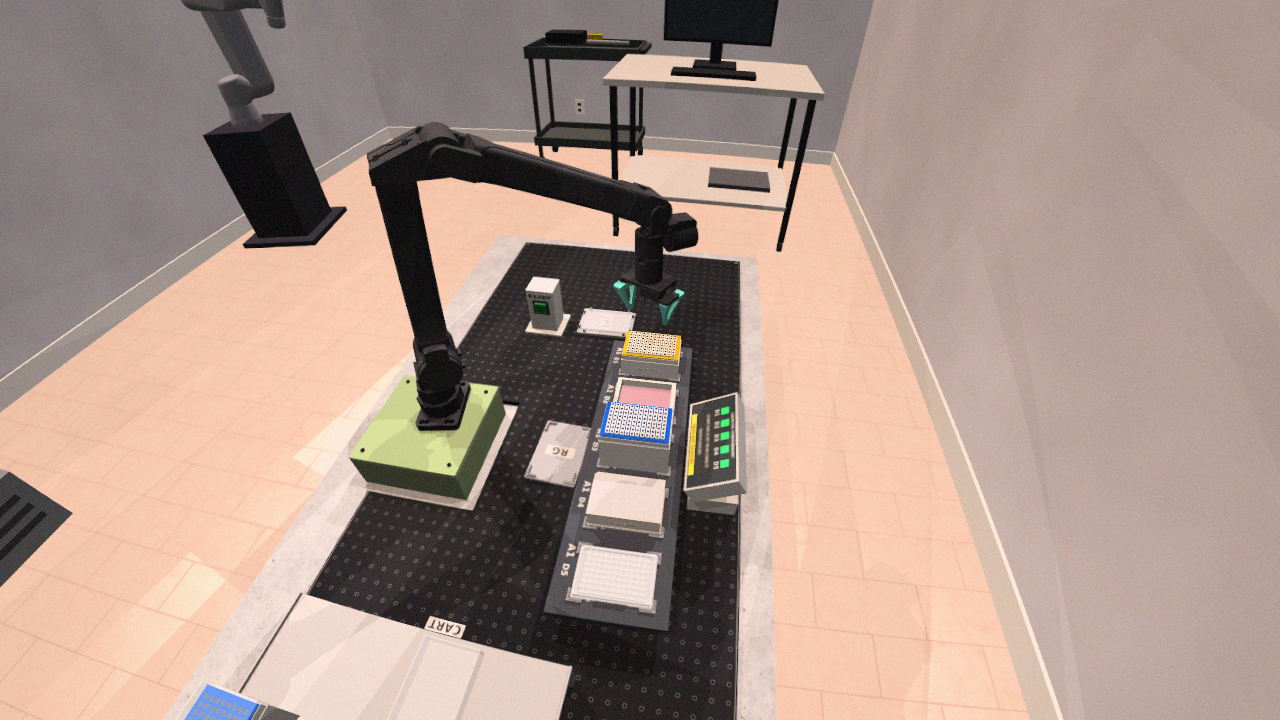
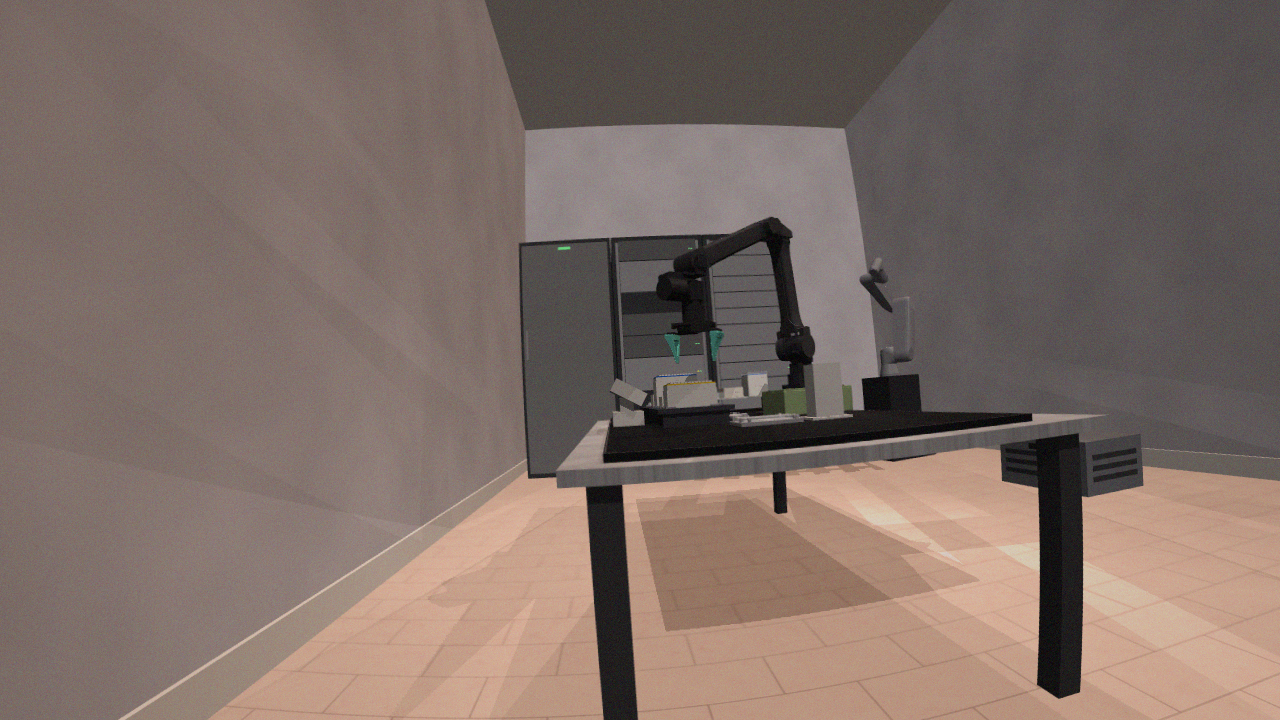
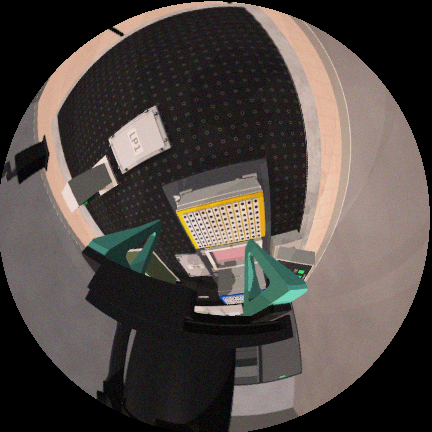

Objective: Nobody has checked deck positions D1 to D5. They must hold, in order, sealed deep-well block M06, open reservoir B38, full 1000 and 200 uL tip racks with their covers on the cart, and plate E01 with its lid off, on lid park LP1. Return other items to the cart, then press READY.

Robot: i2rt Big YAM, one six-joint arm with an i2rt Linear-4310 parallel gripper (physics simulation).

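Where they show: gripper, fingertip midpoint: point(image 1: 648, 316) point(image 2: 695, 362) point(image 3: 203, 234); arm's base, link origin: point(image 1: 445, 407) point(image 2: 802, 388).
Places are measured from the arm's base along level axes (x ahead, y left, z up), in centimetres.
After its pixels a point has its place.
My gripper point(image 1: 647, 315) {x 42.6, y 18.3, z 8.4 cm} point(image 2: 695, 360) {x 42.6, y 18.3, z 8.4 cm} point(image 3: 203, 234) {x 42.6, y 18.3, z 8.4 cm} is open and empty, above the D1 end of the deck. A yellow-topped tip rack point(image 1: 651, 345) {x 43.3, y 14.1, z 3.6 cm} point(image 2: 691, 394) {x 44.5, y 18.9, z 0.3 cm} point(image 3: 225, 220) {x 44.1, y 15.6, z 3.6 cm} stands at D1, uncovered. A pink-filled open reservoir point(image 1: 646, 394) {x 41.8, y 4.1, z -1.6 cm} point(image 3: 231, 255) {x 40.0, y 1.1, z -1.5 cm} is at D2. A tall blue-topped tip rack point(image 1: 636, 422) {x 39.1, y -10.0, z 6.6 cm} point(image 3: 232, 299) {x 36.3, y -9.2, z 6.7 cm} is at D3, uncovered. A plain white-topped block point(image 1: 626, 499) {x 37.1, y -22.5, z 1.4 cm} is at D4, and a white well plate point(image 1: 615, 575) {x 35.1, y -34.4, z -1.5 cm} at D5. Lid park LP1 point(image 1: 588, 320) {x 27.8, y 35.0, z -5.8 cm} point(image 3: 150, 131) {x 37.4, y 34.0, z -5.8 cm} bears no lid. Item codes are unreadable.
The READY box point(image 1: 545, 304) {x 17.6, y 32.0, z 1.9 cm} point(image 2: 823, 390) {x 18.8, y 38.3, z -0.9 cm} point(image 3: 90, 181) {x 20.3, y 35.0, z -0.5 cm} stands beside LP1. A sloped panel point(image 1: 716, 443) {x 53.5, y -13.5, z 4.4 cm} with green lights flanks the deck. The RG pad point(image 1: 542, 465) {x 20.4, y -9.9, z -6.8 cm} lies on its other side. The cart point(image 1: 349, 649) {x -3.9, y -45.3, z -1.6 cm} at the near end bears a blue item point(image 1: 217, 705) {x -13.4, y -54.6, z 7.8 cm}, partly cut off.
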